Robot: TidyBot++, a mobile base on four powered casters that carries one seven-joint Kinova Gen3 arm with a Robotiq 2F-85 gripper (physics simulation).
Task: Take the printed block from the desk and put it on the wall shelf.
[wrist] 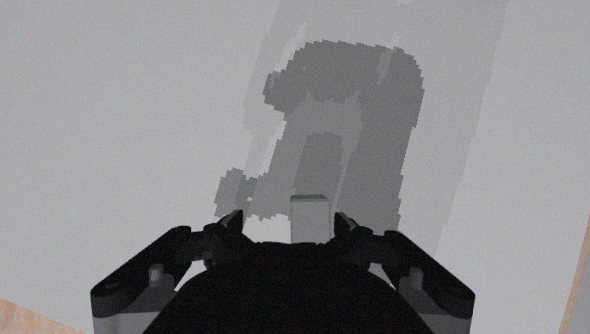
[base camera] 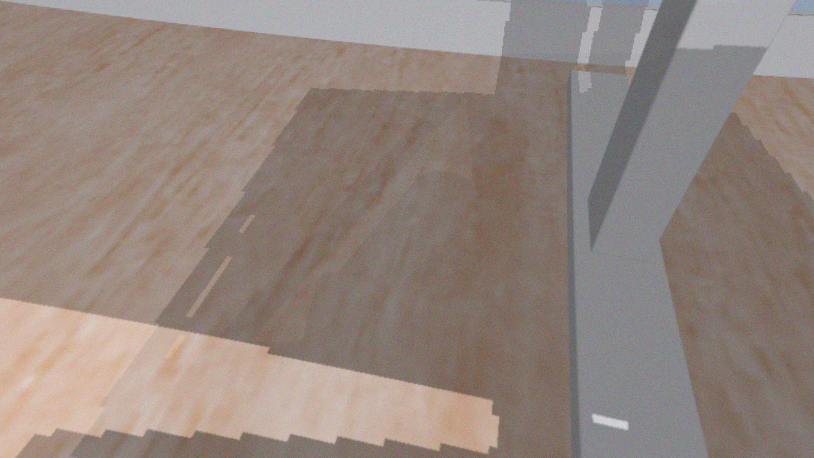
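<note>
The block (wrist: 310, 221) is a small pale grey box on the pale desk (wrist: 125, 125) in the wrist view, at the lower middle. Its lower end is hidden behind the dark gripper body. My gripper (wrist: 288, 221) is open, with one fingertip left of the block and one right of it. In the picture the block lies between the fingertips, nearer the right one, with a gap on both sides. How far the fingertips are above the desk is hard to tell. The wall shelf does not show clearly in either view. No print on the block can be made out.
In the base camera view a grey upright panel with a slanted leg (base camera: 631, 341) stands at the right on the wood floor (base camera: 142, 170). A pale wall (base camera: 341, 22) runs along the back. The desk's edges show at the wrist view's lower corners.
</note>
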